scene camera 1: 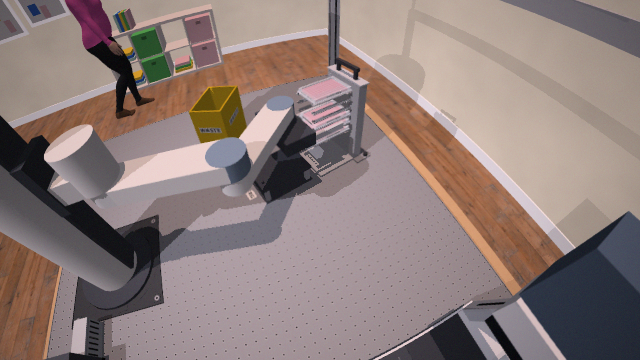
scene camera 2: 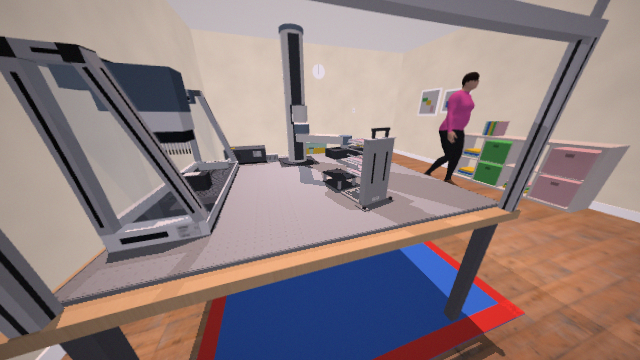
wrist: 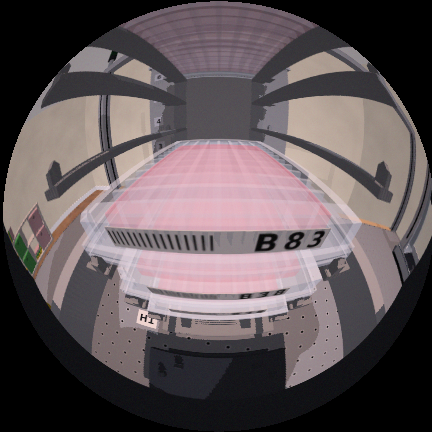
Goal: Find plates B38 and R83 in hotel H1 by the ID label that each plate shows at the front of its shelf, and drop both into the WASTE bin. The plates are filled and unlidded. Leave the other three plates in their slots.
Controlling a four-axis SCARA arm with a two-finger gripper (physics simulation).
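Places are measured from the arm's base along level axes (x ahead, y left, z up), in millimetres.
Pixels of known places: gripper, fingertip midpoint: (wrist: 218,175); arm's base, link origin: (scene camera 1: 120,269) (scene camera 2: 297,162).
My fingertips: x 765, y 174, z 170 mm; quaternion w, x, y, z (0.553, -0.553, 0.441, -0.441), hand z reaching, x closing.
For each thing: its middle in the pictures, then the offset to it from my fingertips. "spot": a spot on its surface instead.
- Hotel H1, body centre: (wrist: 205,167) (scene camera 1: 331,112) (scene camera 2: 370,164) 7 mm ahead, 12 mm left, 3 mm up
- Plate B83, body centre: (wrist: 217,162) (scene camera 1: 324,113) 23 mm back, 5 mm right, 17 mm up
- Plate B38, body centre: (wrist: 218,203) 23 mm back, 5 mm right, 11 mm down
- top plate, body centre: (wrist: 218,42) (scene camera 1: 324,89) (scene camera 2: 365,141) 23 mm back, 5 mm right, 102 mm up
- yellow WASTE bin, body centre: (scene camera 1: 220,121) 330 mm back, 219 mm left, 57 mm down
- large framed machine, surface spot: (scene camera 1: 590,280) spot: 67 mm back, 658 mm right, 306 mm up
Hotel H1 (scene camera 1: 358,117) (scene camera 2: 375,172) (wrist: 218,107) holds filled plates one above another. Plate B83 (wrist: 220,190) fills the middle of the wrist view, its front label readable. Plate B38 (wrist: 220,284) is right below it, and my gripper (scene camera 1: 322,122) (wrist: 220,272) is shut on its two sides, partly hidden by B83. B38 is still among the hotel's shelves. Another plate's edge (wrist: 220,306) shows below, its label too covered to read. The top plate (scene camera 1: 325,90) (wrist: 220,42) is above the gripper. No label R83 is readable. The yellow WASTE bin (scene camera 1: 220,120) stands left of the hotel.
A low black stand (scene camera 1: 284,177) (scene camera 2: 340,178) is in front of the hotel, beneath the arm. The arm's links (scene camera 1: 170,170) pass in front of the bin. A large framed machine (scene camera 1: 590,280) (scene camera 2: 150,95) stands on the bench. A person (scene camera 1: 95,30) (scene camera 2: 459,120) is beyond the bench.
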